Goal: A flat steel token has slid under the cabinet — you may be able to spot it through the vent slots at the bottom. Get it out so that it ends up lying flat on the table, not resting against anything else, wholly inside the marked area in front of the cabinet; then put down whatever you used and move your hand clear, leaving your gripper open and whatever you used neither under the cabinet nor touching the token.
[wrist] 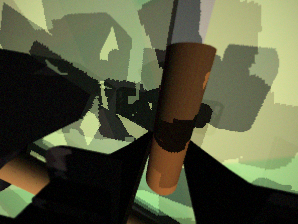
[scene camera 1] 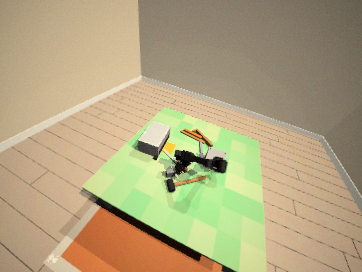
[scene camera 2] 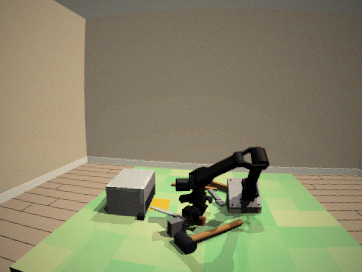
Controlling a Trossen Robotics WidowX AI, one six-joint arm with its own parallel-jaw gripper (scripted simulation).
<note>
My gripper [wrist: 167, 138] holds a brown-handled tool.
</note>
